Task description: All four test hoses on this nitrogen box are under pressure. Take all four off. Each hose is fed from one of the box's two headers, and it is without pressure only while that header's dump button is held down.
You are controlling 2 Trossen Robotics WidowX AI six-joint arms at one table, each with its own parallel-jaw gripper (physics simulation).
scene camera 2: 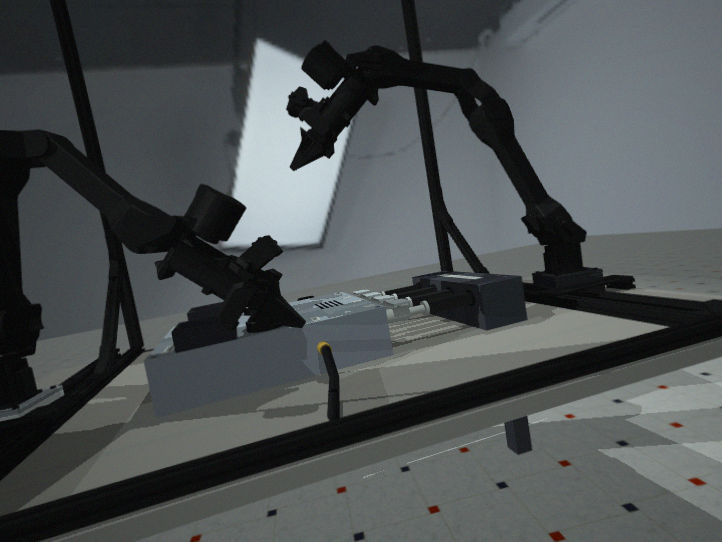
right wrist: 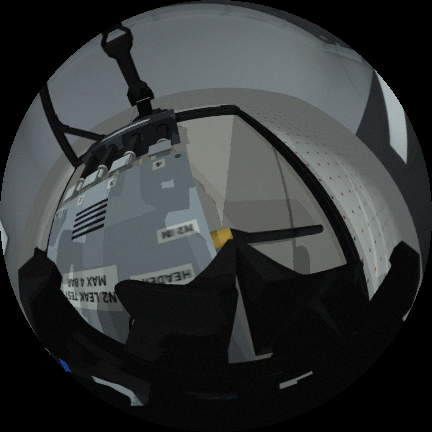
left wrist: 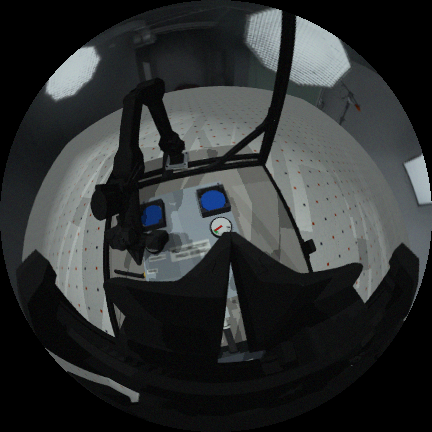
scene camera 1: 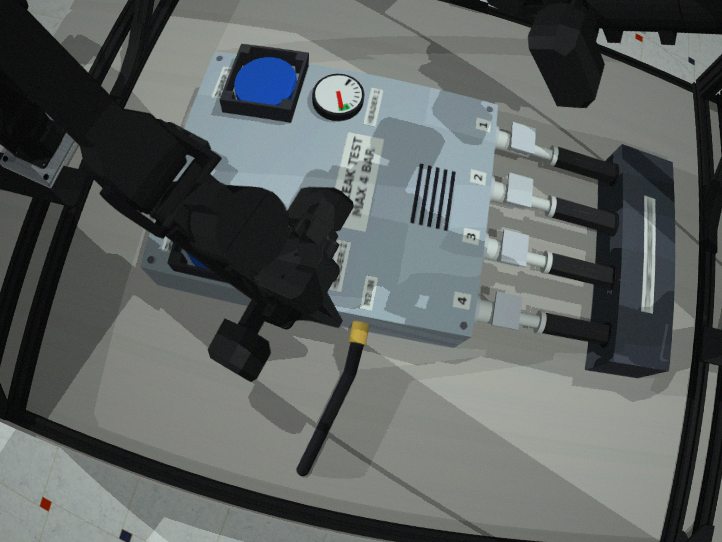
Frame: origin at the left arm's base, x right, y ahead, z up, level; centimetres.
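Seen in the pictures: left gripper, fingertip midpoint: (scene camera 2: 291, 169) (left wrist: 228, 237); right gripper, fingertip midpoint: (scene camera 2: 304, 324) (right wrist: 232, 244) (left wrist: 139, 264) (scene camera 1: 338, 323); left arm's base, origin of the base link: (scene camera 2: 565, 271) (right wrist: 145, 113); right arm's base, origin of the base link: (scene camera 2: 5, 403) (left wrist: 176, 159) (scene camera 1: 40, 141).
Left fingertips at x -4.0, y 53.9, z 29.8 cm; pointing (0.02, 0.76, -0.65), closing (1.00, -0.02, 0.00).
Offsets run from my left fingertips to a thing's top centre. "spot": to the spot under its first point.
The pale nitrogen box (scene camera 1: 402, 274) (scene camera 2: 349, 338) (left wrist: 185, 200) has four hoses at its numbered edge: hose 1 @(spot: dy -18.4, dx +8.4, dz -28.2 cm) (scene camera 1: 583, 165), hose 2 @(spot: dy -20.1, dx +2.1, dz -28.2 cm) (scene camera 1: 583, 213), hose 3 @(spot: dy -21.9, dx -4.9, dz -28.2 cm) (scene camera 1: 580, 270) and hose 4 @(spot: dy -23.4, dx -11.3, dz -28.2 cm) (scene camera 1: 574, 326). All sit in line with their white connectors. The upper blue dump button @(dy +19.7, dx -1.4, dz -25.0 cm) (scene camera 1: 265, 80) (left wrist: 213, 200) is uncovered; the other blue button @(dy +15.1, dx -19.9, dz -25.0 cm) (scene camera 1: 198, 260) (left wrist: 152, 215) is mostly hidden by the right arm in scene camera 1. The visible gauge @(spot: dy +11.2, dx +0.1, dz -25.0 cm) (scene camera 1: 338, 96) (left wrist: 220, 227) has its needle at the green mark. My right gripper (scene camera 1: 340, 322) (scene camera 2: 303, 325) (right wrist: 232, 244) is shut, low by the box's edge. My left gripper (scene camera 2: 292, 168) (left wrist: 228, 237) is shut, high above.
A dark block (scene camera 1: 647, 256) (scene camera 2: 501, 300) stands at the hoses' far ends. A black supply hose @(spot: dy -2.9, dx -29.6, dz -33.2 cm) (scene camera 1: 335, 408) (scene camera 2: 333, 385) (right wrist: 280, 233) with a yellow fitting @(spot: dy -1.8, dx -21.6, dz -29.7 cm) (scene camera 1: 359, 333) (right wrist: 221, 237) leaves the box near the right gripper. Black frame rails (scene camera 1: 233, 481) border the table.
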